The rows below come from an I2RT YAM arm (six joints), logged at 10 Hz.
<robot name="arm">
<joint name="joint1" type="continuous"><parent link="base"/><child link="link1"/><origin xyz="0.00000 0.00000 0.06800"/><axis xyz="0 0 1"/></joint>
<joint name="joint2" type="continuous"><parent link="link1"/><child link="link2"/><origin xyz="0.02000 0.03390 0.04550" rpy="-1.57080 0.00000 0.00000"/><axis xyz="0 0 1"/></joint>
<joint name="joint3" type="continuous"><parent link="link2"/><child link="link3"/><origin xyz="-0.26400 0.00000 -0.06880" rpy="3.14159 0.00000 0.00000"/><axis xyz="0 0 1"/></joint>
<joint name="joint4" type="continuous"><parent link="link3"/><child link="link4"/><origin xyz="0.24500 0.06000 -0.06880"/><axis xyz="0 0 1"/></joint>
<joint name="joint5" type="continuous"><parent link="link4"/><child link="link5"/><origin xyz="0.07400 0.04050 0.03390" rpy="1.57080 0.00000 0.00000"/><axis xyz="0 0 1"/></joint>
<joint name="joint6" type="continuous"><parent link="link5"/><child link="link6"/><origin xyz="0.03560 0.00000 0.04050" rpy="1.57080 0.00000 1.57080"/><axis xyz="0 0 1"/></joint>
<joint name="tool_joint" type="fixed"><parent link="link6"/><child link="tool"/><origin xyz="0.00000 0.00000 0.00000" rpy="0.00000 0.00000 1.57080"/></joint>
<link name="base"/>
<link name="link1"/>
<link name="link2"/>
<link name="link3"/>
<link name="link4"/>
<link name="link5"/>
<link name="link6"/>
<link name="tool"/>
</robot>
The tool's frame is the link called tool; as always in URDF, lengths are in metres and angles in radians. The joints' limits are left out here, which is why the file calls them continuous.
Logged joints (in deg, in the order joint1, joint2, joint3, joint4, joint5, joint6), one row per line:
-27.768, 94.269, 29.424, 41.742, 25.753, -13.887
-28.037, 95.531, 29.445, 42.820, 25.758, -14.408
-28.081, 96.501, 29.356, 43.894, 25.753, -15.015
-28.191, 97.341, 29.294, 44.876, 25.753, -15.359
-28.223, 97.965, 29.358, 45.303, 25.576, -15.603
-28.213, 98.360, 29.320, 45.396, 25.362, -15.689
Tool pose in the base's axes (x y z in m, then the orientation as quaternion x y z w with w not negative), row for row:
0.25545, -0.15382, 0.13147, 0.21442, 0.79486, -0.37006, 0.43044
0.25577, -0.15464, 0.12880, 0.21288, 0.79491, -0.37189, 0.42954
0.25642, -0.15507, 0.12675, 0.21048, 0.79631, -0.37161, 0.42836
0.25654, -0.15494, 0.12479, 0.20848, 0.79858, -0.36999, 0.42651
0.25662, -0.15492, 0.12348, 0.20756, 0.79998, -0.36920, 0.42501
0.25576, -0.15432, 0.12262, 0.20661, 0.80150, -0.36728, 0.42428
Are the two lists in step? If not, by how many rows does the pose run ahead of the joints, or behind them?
The pose runs 2 rows ahead of the joints: the pose in row i belongs to the joints in row i + 2.
